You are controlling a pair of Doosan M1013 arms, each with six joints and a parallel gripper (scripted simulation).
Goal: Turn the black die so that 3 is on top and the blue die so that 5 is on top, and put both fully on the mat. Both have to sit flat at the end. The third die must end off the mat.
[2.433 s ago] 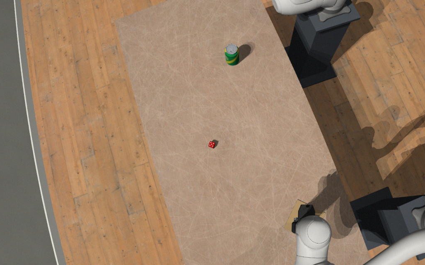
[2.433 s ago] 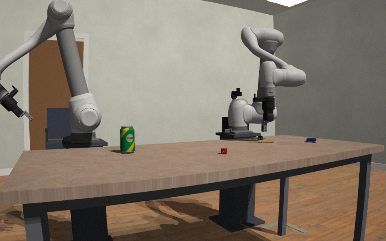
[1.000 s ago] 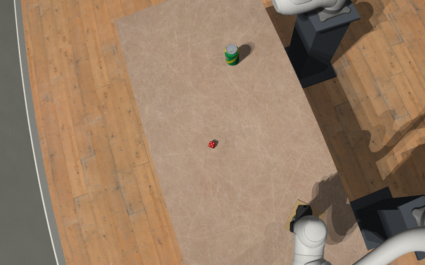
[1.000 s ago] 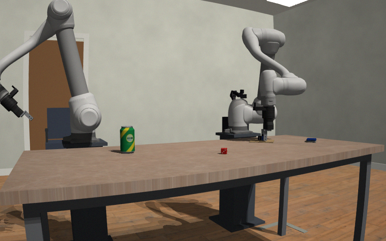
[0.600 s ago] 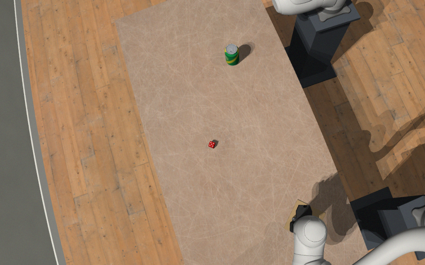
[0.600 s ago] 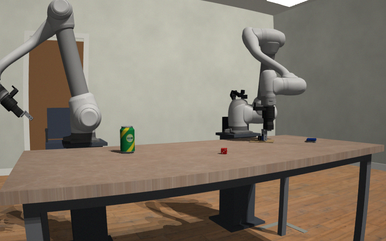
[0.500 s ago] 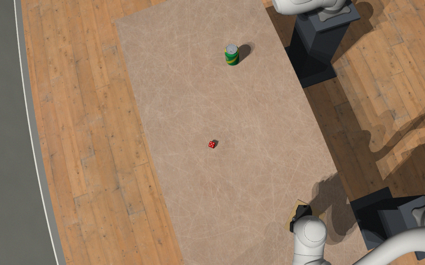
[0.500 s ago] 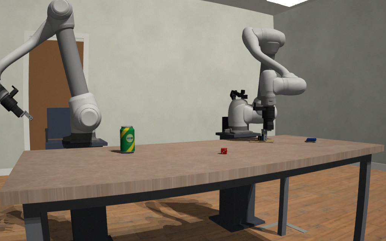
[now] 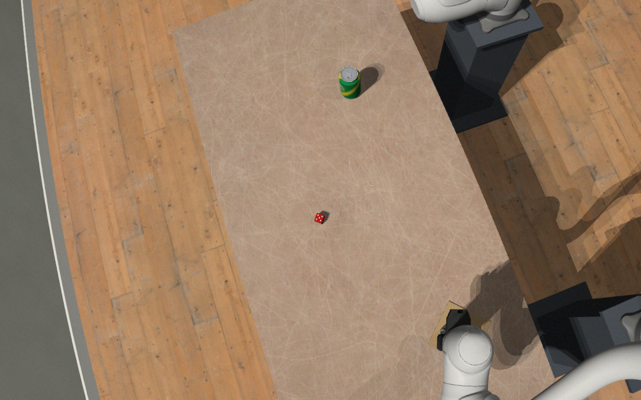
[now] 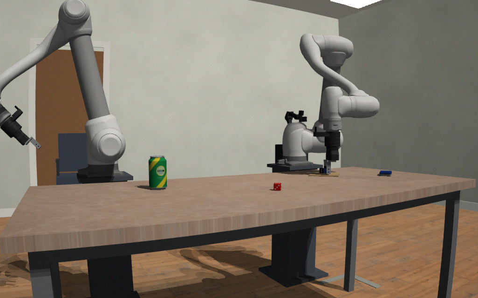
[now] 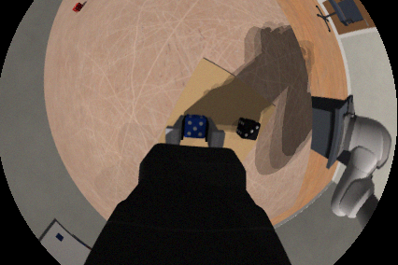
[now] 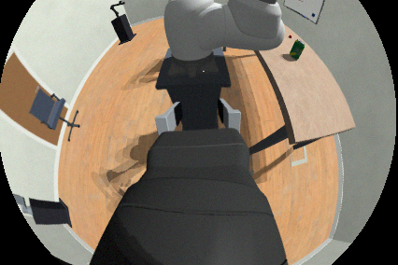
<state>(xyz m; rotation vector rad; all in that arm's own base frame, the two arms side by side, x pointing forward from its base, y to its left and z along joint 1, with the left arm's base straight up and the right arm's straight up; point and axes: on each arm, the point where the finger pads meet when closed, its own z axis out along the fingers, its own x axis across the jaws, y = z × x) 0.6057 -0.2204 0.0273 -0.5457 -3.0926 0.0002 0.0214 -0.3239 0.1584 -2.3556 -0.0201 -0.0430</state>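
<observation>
The blue die is 10 mm below my left hand. Round my left hand: black die (70 mm behind, 30 mm to the left, 10 mm below); then red die (230 mm ahead, 450 mm to the right, 10 mm below); then tan mat (30 mm behind, 10 mm to the left, 30 mm below).
</observation>
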